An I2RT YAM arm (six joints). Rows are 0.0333 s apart.
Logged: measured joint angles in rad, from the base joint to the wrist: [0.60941 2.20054 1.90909 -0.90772 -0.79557 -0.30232]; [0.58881 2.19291 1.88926 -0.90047 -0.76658 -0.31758]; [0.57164 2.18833 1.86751 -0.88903 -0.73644 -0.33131]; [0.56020 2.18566 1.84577 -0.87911 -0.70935 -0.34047]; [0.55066 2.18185 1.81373 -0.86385 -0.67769 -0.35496]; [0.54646 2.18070 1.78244 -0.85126 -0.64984 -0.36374]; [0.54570 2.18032 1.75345 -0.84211 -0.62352 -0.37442]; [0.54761 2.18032 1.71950 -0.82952 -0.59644 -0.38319]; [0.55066 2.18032 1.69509 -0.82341 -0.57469 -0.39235]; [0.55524 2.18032 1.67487 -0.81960 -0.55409 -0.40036]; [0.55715 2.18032 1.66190 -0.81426 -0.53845 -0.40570]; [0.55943 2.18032 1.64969 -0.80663 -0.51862 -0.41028]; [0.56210 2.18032 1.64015 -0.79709 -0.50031 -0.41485]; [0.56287 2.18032 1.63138 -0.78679 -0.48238 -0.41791]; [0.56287 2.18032 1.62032 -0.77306 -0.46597 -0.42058]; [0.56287 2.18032 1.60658 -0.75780 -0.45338 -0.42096]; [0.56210 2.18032 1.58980 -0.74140 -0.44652 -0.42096]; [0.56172 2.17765 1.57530 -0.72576 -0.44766 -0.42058]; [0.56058 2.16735 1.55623 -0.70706 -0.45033 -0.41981]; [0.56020 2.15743 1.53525 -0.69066 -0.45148 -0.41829]
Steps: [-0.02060 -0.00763 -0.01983 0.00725 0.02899 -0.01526]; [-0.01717 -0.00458 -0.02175 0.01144 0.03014 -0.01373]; [-0.01144 -0.00267 -0.02174 0.00992 0.02709 -0.00916]; [-0.00954 -0.00381 -0.03204 0.01526 0.03166 -0.01449]; [-0.00420 -0.00115 -0.03129 0.01259 0.02785 -0.00878]; [-0.00076 -0.00038 -0.02899 0.00915 0.02632 -0.01068]; [0.00191 0.00000 -0.03395 0.01259 0.02708 -0.00877]; [0.00305 0.00000 -0.02441 0.00611 0.02175 -0.00916]; [0.00458 0.00000 -0.02022 0.00381 0.02060 -0.00801]; [0.00191 0.00000 -0.01297 0.00534 0.01564 -0.00534]; [0.00228 0.00000 -0.01221 0.00763 0.01983 -0.00458]; [0.00267 0.00000 -0.00954 0.00954 0.01831 -0.00457]; [0.00077 0.00000 -0.00877 0.01030 0.01793 -0.00306]; [0.00000 0.00000 -0.01106 0.01373 0.01641 -0.00267]; [0.00000 0.00000 -0.01374 0.01526 0.01259 -0.00038]; [-0.00077 0.00000 -0.01678 0.01640 0.00686 0.00000]; [-0.00038 -0.00267 -0.01450 0.01564 -0.00114 0.00038]; [-0.00114 -0.01030 -0.01907 0.01870 -0.00267 0.00077]; [-0.00038 -0.00992 -0.02098 0.01640 -0.00115 0.00152]
